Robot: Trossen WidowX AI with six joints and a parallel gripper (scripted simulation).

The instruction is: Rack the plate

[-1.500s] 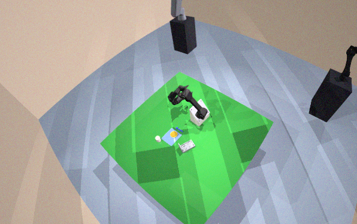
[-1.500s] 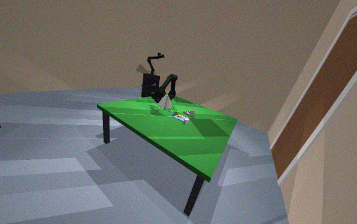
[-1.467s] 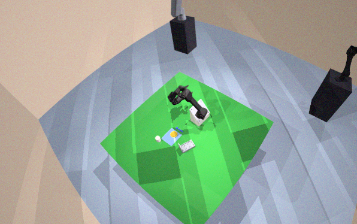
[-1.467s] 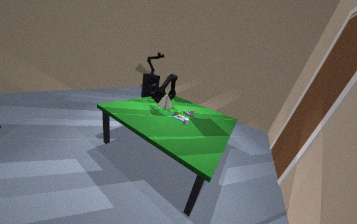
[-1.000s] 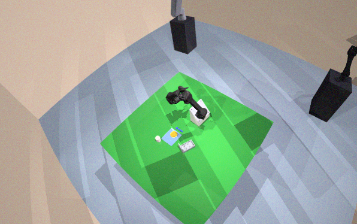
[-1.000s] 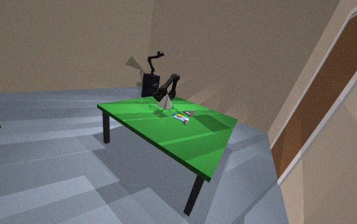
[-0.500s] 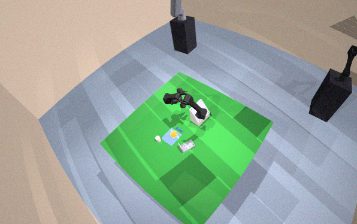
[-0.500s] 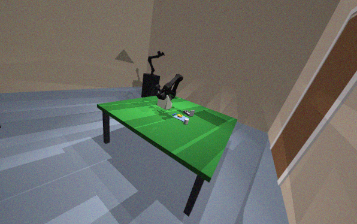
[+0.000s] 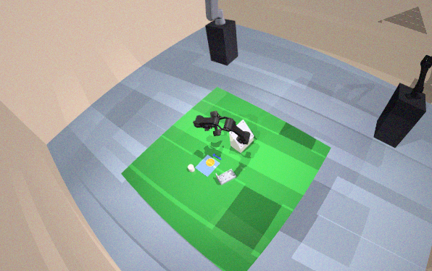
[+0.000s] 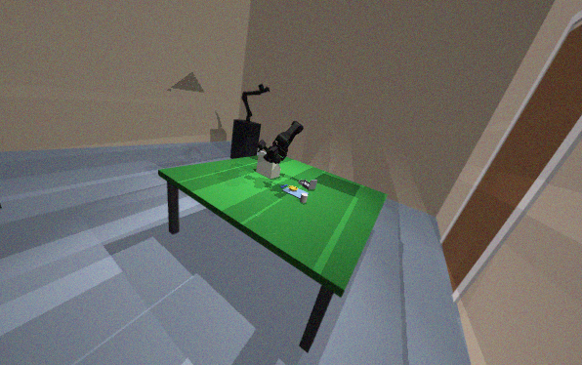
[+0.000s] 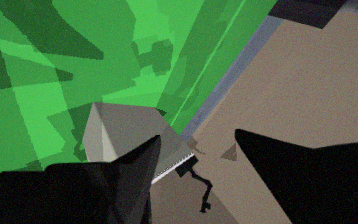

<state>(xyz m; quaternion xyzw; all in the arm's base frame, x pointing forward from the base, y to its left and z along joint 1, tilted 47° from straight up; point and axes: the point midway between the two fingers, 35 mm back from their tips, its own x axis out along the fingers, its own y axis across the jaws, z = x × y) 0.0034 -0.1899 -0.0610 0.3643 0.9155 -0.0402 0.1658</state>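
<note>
Now: the yellow plate 270 mm ahead of my gripper tip, 170 mm below it and 50 mm to the left of it. The rest, counted from my gripper tip: grey dish rack: 310 mm ahead, 230 mm to the left, 160 mm below; blue spoon: 190 mm ahead, 180 mm below, 50 mm to the left; pale blue square mat: 300 mm ahead, 180 mm below, 40 mm to the left.
</note>
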